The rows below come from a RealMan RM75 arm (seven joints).
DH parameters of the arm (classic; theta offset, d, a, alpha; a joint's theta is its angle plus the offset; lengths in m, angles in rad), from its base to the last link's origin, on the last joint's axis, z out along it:
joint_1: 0 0.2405 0 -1.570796
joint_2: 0 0 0 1.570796
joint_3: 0 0.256 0 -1.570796
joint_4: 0 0 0 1.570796
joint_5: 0 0.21 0 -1.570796
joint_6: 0 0 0 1.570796
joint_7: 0 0.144 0 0
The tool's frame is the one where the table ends.
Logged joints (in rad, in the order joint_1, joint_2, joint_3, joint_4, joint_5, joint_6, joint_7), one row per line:
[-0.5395 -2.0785 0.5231 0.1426 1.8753 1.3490 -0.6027]
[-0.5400 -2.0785 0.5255 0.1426 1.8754 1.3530 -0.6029]
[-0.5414 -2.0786 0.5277 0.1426 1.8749 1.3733 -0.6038]
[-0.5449 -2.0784 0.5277 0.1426 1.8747 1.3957 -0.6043]
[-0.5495 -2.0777 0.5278 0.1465 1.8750 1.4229 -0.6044]
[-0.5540 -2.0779 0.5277 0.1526 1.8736 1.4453 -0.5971]
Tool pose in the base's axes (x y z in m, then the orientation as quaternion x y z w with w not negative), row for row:
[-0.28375 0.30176 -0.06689 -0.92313 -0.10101 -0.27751 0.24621]
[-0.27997 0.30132 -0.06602 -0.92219 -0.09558 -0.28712 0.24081]
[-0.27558 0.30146 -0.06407 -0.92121 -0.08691 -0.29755 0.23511]
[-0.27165 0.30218 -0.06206 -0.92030 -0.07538 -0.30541 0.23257]
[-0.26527 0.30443 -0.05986 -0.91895 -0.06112 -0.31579 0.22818]
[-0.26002 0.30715 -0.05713 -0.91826 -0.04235 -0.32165 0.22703]
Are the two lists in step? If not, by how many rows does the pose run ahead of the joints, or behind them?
The pose runs 2 rows ahead of the joints: the pose in row i belongs to the joints in row i + 2.
